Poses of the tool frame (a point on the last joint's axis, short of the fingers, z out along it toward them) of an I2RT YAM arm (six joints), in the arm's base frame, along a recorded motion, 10 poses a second.
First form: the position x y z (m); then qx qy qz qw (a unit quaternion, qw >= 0).
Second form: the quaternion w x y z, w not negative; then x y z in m. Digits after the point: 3 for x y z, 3 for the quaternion.
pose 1, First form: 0.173 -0.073 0.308 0.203 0.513 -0.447 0.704
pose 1, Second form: 0.704 0.203 0.513 -0.447 0.173 -0.073 0.308
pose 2, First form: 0.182 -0.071 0.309 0.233 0.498 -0.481 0.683
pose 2, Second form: 0.683 0.233 0.498 -0.481 0.182 -0.071 0.309
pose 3, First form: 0.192 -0.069 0.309 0.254 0.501 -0.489 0.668
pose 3, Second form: 0.668 0.254 0.501 -0.489 0.192 -0.069 0.309
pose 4, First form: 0.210 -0.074 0.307 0.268 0.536 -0.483 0.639
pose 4, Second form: 0.639 0.268 0.536 -0.483 0.210 -0.074 0.307
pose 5, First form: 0.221 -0.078 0.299 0.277 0.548 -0.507 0.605
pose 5, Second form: 0.605 0.277 0.548 -0.507 0.221 -0.078 0.299
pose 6, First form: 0.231 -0.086 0.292 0.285 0.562 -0.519 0.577
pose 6, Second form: 0.577 0.285 0.562 -0.519 0.231 -0.086 0.292
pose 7, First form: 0.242 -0.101 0.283 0.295 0.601 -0.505 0.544
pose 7, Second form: 0.544 0.295 0.601 -0.505 0.242 -0.101 0.283
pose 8, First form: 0.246 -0.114 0.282 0.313 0.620 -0.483 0.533
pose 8, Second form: 0.533 0.313 0.620 -0.483 0.246 -0.114 0.282
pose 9, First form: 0.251 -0.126 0.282 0.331 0.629 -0.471 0.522
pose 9, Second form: 0.522 0.331 0.629 -0.471 0.251 -0.126 0.282
